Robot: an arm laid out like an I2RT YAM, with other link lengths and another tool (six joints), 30 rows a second.
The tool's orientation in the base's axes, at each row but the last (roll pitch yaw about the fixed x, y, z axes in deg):
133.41 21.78 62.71
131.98 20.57 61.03
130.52 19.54 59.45
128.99 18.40 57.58
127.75 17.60 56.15
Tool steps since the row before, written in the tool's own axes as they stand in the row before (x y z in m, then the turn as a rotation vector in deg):
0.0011 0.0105 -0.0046 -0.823 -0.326 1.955
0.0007 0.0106 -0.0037 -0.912 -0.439 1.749
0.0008 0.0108 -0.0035 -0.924 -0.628 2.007
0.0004 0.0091 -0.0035 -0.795 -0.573 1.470
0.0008 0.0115 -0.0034 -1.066 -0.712 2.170
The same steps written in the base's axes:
0.0057 0.0027 0.0096 0.444 -1.749 -1.162
0.0059 0.0017 0.0094 0.212 -1.694 -1.080
0.0059 0.0015 0.0096 0.217 -1.831 -1.370
0.0043 0.0012 0.0087 0.024 -1.421 -1.049
0.0059 0.0010 0.0104 0.178 -2.032 -1.481

